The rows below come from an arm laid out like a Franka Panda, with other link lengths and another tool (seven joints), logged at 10 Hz.
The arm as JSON. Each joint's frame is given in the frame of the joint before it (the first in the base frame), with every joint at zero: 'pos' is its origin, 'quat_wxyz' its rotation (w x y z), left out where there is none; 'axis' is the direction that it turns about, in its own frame. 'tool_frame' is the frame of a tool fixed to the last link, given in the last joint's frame.
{
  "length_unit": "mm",
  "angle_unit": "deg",
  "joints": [
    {
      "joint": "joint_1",
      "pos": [
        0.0,
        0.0,
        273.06
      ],
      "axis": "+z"
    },
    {
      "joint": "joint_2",
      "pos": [
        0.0,
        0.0,
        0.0
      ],
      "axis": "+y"
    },
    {
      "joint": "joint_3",
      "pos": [
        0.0,
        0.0,
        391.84
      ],
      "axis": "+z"
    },
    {
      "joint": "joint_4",
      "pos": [
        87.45,
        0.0,
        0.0
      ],
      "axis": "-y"
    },
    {
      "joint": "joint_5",
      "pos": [
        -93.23,
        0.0,
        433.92
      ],
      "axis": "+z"
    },
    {
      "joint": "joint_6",
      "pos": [
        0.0,
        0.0,
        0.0
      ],
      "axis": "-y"
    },
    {
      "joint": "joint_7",
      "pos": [
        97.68,
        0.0,
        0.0
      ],
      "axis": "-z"
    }
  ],
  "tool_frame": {
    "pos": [
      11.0,
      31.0,
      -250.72
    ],
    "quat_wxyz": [
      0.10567,
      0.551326,
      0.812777,
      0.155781
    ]
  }
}
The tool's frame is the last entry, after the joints.
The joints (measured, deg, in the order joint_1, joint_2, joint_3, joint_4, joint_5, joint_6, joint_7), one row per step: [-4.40, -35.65, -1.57, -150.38, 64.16, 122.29, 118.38]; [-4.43, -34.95, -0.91, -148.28, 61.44, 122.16, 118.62]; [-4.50, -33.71, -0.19, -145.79, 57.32, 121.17, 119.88]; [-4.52, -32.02, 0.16, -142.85, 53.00, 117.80, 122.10]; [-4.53, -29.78, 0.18, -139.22, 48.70, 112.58, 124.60]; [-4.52, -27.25, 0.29, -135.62, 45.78, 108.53, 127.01]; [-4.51, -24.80, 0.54, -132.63, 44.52, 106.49, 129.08]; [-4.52, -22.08, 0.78, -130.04, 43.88, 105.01, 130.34]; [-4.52, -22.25, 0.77, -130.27, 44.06, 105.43, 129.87]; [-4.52, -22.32, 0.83, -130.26, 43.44, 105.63, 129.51]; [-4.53, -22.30, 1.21, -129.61, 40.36, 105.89, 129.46]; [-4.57, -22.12, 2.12, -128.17, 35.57, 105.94, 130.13]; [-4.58, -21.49, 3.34, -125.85, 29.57, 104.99, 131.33]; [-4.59, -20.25, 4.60, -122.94, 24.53, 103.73, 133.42]
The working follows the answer.
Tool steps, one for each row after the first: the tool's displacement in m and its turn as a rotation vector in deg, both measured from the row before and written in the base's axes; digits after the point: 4 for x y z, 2 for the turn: [0.0072, 0.0001, 0.0107, -2.85, -0.91, 1.56]; [0.0057, 0.0009, 0.0068, -3.46, 0.46, 2.14]; [0.0007, 0.0050, 0.0046, -2.40, 2.46, 3.00]; [-0.0022, 0.0053, 0.0043, -1.85, 3.82, 3.58]; [0.0025, 0.0031, 0.0046, -1.28, 3.45, 2.14]; [0.0085, 0.0025, 0.0040, -0.51, 2.34, 0.48]; [0.0105, 0.0025, -0.0008, -0.16, 2.05, 0.46]; [0.0007, -0.0004, 0.0001, 0.03, -0.56, 0.01]; [0.0003, -0.0017, -0.0004, -0.70, -0.42, 0.39]; [0.0011, -0.0068, 0.0001, -3.18, -0.65, 1.15]; [0.0024, -0.0078, 0.0034, -4.95, -0.63, 1.62]; [0.0027, -0.0080, 0.0061, -6.03, -0.01, 2.18]; [0.0063, -0.0050, 0.0088, -5.04, 0.47, 1.05]
Tool pose at each row, in the base's axes (x y z in m, rotation vector in deg; rounded; the steps above come from the unrounded poses): [0.4630, 0.0756, 0.3705, -133.62, 52.33, 2.40]; [0.4702, 0.0757, 0.3812, -136.79, 50.66, 0.68]; [0.4759, 0.0766, 0.3880, -141.03, 48.98, 0.54]; [0.4767, 0.0816, 0.3926, -144.99, 46.77, 3.67]; [0.4745, 0.0869, 0.3969, -148.77, 44.10, 9.03]; [0.4770, 0.0899, 0.4015, -151.21, 42.87, 13.78]; [0.4855, 0.0924, 0.4055, -152.04, 43.15, 16.90]; [0.4960, 0.0949, 0.4047, -152.47, 43.24, 19.75]; [0.4967, 0.0945, 0.4048, -152.44, 43.05, 19.00]; [0.4970, 0.0927, 0.4044, -153.26, 42.66, 18.33]; [0.4980, 0.0859, 0.4045, -156.73, 42.05, 16.79]; [0.5004, 0.0781, 0.4079, -162.06, 41.34, 14.79]; [0.5032, 0.0701, 0.4140, -168.68, 40.20, 13.32]; [0.5095, 0.0651, 0.4228, -173.93, 40.32, 12.66]

